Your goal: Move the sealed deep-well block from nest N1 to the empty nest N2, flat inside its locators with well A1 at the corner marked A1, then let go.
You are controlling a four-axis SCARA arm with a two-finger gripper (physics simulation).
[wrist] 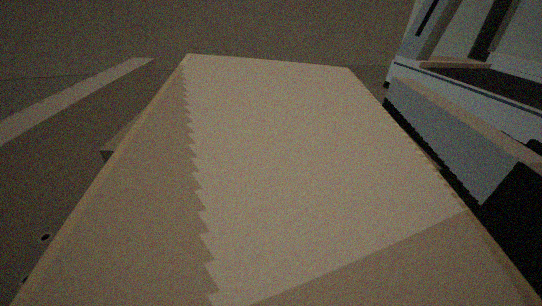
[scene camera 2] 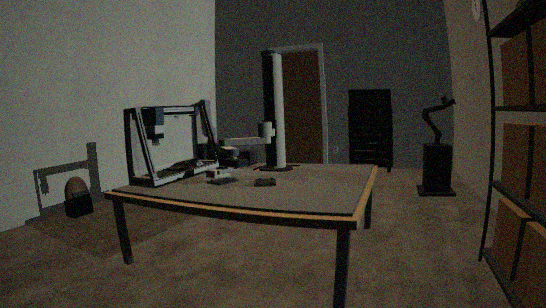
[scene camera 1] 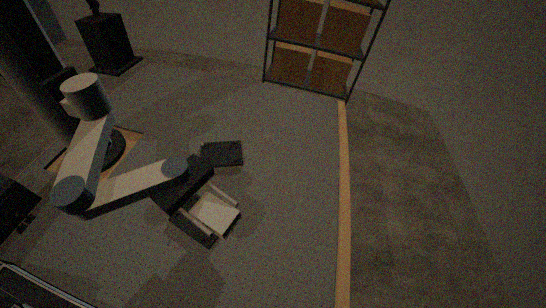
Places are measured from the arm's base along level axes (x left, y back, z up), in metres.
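Pixels of known places: gripper, fingertip midpoint: (wrist: pixel 274 89) (scene camera 2: pixel 213 171) (scene camera 1: pixel 224 219); arm's base, link origin: (scene camera 2: pixel 276 169).
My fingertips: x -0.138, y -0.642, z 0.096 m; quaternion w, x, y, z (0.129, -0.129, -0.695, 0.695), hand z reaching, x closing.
Ahead of a thing's pixels: the offset from my fingertips to its top centre. Level surfaces: height alone.
The sealed deep-well block @[dx +0.013, dy +0.035, dz +0.009 m] (scene camera 1: pixel 214 213) (scene camera 2: pixel 218 174) (wrist: pixel 300 150) is pale and looks level. My gripper (scene camera 1: pixel 227 220) (wrist: pixel 274 89) is shut on it, with one long finger along each side. In scene camera 2 the block is above and slightly behind a dark nest @[dx +0.006, dy +0.090, dz -0.061 m] (scene camera 2: pixel 223 181), apparently N1. The empty dark nest @[dx +0.277, dy +0.122, dz -0.065 m] (scene camera 1: pixel 223 154) (scene camera 2: pixel 265 182), apparently N2, lies apart from the block, beyond it in scene camera 1 and to its right in scene camera 2. The gripper body partly hides its near-left corner in scene camera 1. Nest labels, the A1 corner and the block's underside cannot be made out.
The arm's column (scene camera 2: pixel 278 110) stands at the back of the table @[dz -0.085 m] (scene camera 2: pixel 300 200). A framed gantry machine (scene camera 2: pixel 131 145) stands on the table's left side in scene camera 2. A shelf rack (scene camera 1: pixel 305 90) stands beyond the table in scene camera 1.
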